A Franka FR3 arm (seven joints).
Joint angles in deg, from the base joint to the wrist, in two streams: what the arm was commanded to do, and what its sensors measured. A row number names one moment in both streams.
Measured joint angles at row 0:
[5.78 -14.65 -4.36 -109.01 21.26 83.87 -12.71]
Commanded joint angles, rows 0 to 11:
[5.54 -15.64 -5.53 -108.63 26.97 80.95 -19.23]
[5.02 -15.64 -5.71 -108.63 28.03 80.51 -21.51]
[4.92 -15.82 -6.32 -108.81 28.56 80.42 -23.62]
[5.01 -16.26 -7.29 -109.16 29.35 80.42 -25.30]
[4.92 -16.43 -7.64 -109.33 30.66 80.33 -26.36]
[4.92 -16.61 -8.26 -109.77 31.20 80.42 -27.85]
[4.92 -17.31 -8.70 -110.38 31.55 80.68 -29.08]
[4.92 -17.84 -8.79 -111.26 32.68 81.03 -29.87]
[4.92 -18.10 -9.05 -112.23 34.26 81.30 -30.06]
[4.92 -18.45 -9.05 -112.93 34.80 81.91 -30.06]
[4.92 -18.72 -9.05 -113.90 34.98 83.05 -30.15]
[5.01 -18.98 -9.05 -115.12 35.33 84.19 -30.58]
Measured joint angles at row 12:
[5.44 -16.55 -9.06 -110.59 32.95 81.46 -28.86]
